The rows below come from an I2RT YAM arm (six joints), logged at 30 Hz.
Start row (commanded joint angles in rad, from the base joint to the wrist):
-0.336 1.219 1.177 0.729 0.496 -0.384
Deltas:
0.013 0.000 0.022 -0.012 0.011 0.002
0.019 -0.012 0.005 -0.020 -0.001 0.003
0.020 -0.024 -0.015 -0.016 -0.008 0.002
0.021 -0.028 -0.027 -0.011 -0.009 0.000
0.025 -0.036 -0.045 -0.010 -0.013 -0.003
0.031 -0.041 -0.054 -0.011 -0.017 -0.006
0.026 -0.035 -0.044 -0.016 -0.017 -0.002
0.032 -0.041 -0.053 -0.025 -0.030 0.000
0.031 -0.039 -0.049 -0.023 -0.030 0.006
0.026 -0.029 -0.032 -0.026 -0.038 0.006
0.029 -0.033 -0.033 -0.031 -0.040 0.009
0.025 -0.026 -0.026 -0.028 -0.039 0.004
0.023 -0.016 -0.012 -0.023 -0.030 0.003
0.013 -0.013 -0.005 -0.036 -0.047 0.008
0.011 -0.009 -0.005 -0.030 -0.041 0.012
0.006 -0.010 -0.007 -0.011 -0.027 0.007
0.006 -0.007 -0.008 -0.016 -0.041 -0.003
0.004 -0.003 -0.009 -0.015 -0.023 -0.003
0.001 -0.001 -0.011 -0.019 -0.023 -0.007
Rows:
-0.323 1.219 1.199 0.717 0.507 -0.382
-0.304 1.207 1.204 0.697 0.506 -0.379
-0.284 1.183 1.189 0.681 0.498 -0.377
-0.263 1.155 1.162 0.670 0.489 -0.377
-0.238 1.119 1.117 0.660 0.476 -0.380
-0.207 1.078 1.063 0.649 0.459 -0.386
-0.181 1.043 1.019 0.633 0.442 -0.388
-0.149 1.002 0.966 0.608 0.412 -0.388
-0.118 0.963 0.917 0.585 0.382 -0.382
-0.092 0.934 0.885 0.559 0.344 -0.376
-0.063 0.901 0.852 0.528 0.304 -0.367
-0.038 0.875 0.826 0.500 0.265 -0.363
-0.015 0.859 0.814 0.477 0.235 -0.360
-0.002 0.846 0.809 0.441 0.188 -0.352
0.009 0.837 0.804 0.411 0.147 -0.340
0.015 0.827 0.797 0.400 0.120 -0.333
0.021 0.820 0.789 0.384 0.079 -0.336
0.025 0.817 0.780 0.369 0.056 -0.339
0.026 0.816 0.769 0.350 0.033 -0.346

